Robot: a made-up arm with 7 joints.
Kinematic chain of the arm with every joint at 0, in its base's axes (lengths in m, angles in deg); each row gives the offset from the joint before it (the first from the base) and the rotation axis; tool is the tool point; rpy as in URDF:
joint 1: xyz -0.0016 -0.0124 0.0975 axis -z
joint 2: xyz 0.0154 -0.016 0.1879 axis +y
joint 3: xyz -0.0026 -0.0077 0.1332 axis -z
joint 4: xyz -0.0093 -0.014 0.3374 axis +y
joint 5: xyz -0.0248 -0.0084 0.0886 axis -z
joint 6: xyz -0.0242 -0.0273 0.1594 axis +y
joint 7: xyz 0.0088 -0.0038 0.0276 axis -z
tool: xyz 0.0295 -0.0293 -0.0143 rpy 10.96 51.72 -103
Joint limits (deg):
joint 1: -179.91..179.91
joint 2: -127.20..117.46
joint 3: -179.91..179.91
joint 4: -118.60..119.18
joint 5: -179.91..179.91
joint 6: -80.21..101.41
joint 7: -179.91..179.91
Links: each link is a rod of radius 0.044 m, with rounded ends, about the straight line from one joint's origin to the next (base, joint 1, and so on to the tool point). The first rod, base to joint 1, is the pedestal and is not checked.
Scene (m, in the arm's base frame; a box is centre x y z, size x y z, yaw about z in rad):
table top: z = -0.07
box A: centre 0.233 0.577 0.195 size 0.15 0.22 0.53 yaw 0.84
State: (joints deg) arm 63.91 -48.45 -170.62 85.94 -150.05 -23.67 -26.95
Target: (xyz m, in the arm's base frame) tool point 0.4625 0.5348 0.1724
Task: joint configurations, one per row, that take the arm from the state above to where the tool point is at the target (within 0.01 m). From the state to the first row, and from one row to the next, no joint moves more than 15 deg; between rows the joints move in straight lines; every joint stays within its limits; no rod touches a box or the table.
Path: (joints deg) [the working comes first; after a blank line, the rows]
Joints at the target: 130.68 -89.35 -164.13 29.41 -158.76 -40.46 -36.22
Straight joint move there: touches box A.

1: 74.51 -45.80 -165.63 72.35 -151.69 -31.74 -21.86
2: 85.11 -43.14 -160.64 58.76 -153.33 -39.81 -16.77
3: 95.71 -40.49 -155.65 45.17 -154.98 -47.88 -11.69
4: 110.54 -44.69 -150.90 47.71 -158.11 -44.29 -13.98
5: 125.36 -48.89 -146.14 50.26 -161.25 -40.70 -16.28
6: 140.18 -53.09 -141.39 52.80 -164.38 -37.11 -18.57
7: 155.01 -57.29 -136.63 55.34 -167.52 -33.52 -20.87
8: 146.90 -67.98 -145.80 46.70 -164.60 -35.83 -25.99
9: 138.79 -78.66 -154.97 38.06 -161.68 -38.14 -31.10
10: 130.68 -89.35 -164.13 29.41 -158.76 -40.46 -36.22

